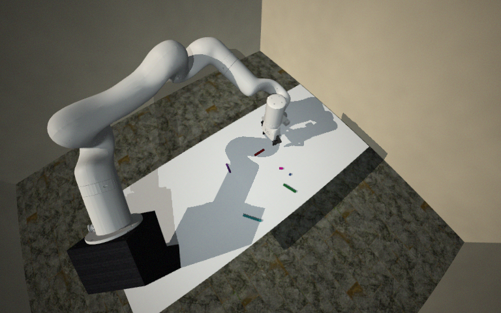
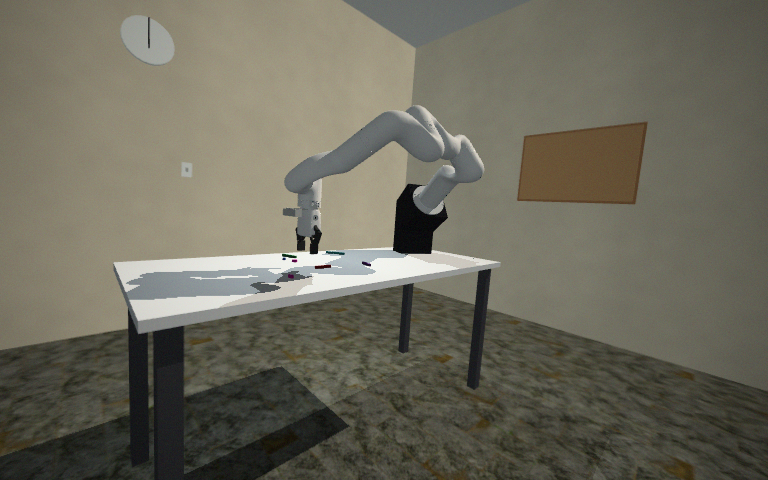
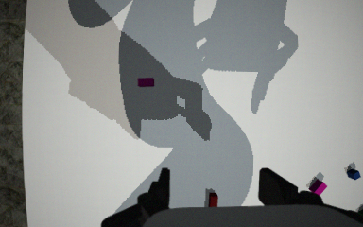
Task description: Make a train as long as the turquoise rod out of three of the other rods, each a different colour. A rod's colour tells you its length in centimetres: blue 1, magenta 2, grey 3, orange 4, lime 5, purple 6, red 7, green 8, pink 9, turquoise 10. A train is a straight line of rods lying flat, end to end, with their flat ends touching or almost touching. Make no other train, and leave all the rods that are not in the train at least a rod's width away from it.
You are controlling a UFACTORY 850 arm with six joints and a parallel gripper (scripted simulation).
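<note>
The blue rod is 230 mm to the right of my hand, 70 mm below it and 10 mm ahead of it. Also, from my hand: red rod (80 mm behind, 70 mm below, 30 mm to the right); then green rod (300 mm to the right, 70 mm below, 40 mm behind); then purple rod (290 mm behind, 70 mm below, 30 mm to the right).
</note>
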